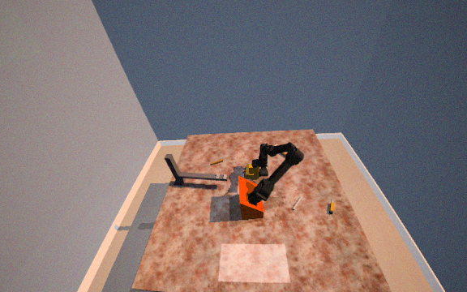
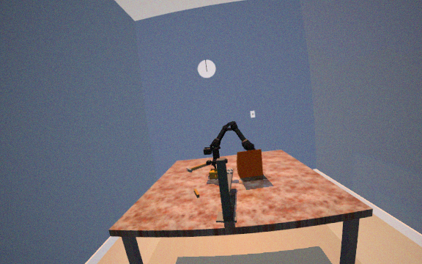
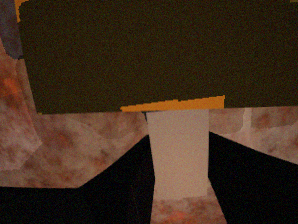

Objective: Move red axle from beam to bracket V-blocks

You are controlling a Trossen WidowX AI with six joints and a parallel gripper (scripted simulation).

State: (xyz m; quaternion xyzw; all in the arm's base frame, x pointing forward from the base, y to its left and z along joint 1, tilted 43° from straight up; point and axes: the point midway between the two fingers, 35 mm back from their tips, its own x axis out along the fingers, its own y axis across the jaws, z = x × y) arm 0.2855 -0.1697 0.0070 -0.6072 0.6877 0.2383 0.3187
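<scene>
Now: the yellow beam 8 cm to the left of my gripper tip, 2 cm ahead of it and 1 cm above it. Also, from my gripper tip: grey rod (28 cm behind, 18 cm to the right, 1 cm below).
</scene>
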